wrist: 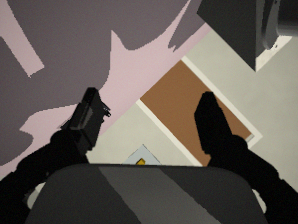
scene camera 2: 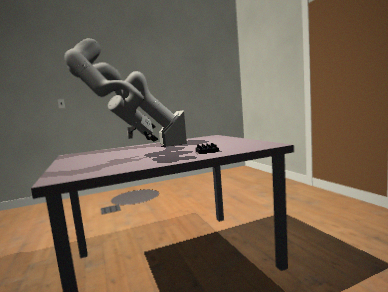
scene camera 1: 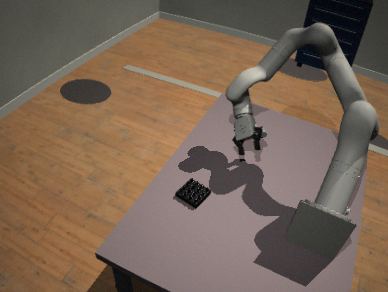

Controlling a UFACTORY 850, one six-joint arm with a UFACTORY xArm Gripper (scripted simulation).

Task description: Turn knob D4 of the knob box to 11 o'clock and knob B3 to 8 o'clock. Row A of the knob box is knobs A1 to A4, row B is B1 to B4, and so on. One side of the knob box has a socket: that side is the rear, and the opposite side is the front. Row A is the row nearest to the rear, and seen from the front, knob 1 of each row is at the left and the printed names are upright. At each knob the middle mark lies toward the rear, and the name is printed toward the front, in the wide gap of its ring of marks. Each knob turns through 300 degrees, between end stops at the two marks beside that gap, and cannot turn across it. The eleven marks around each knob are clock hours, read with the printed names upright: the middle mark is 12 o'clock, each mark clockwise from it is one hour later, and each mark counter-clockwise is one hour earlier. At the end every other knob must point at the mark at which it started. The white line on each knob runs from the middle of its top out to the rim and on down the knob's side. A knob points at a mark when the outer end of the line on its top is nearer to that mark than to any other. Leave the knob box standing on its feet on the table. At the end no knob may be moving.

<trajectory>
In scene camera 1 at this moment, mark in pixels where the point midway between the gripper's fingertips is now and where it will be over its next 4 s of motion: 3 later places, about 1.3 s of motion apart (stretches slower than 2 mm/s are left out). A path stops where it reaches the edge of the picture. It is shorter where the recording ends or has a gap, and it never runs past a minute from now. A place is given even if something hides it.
My gripper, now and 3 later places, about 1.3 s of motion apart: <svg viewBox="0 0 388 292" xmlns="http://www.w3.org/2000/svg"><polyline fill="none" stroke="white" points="249,152 216,169 194,180 204,186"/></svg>
</trajectory>
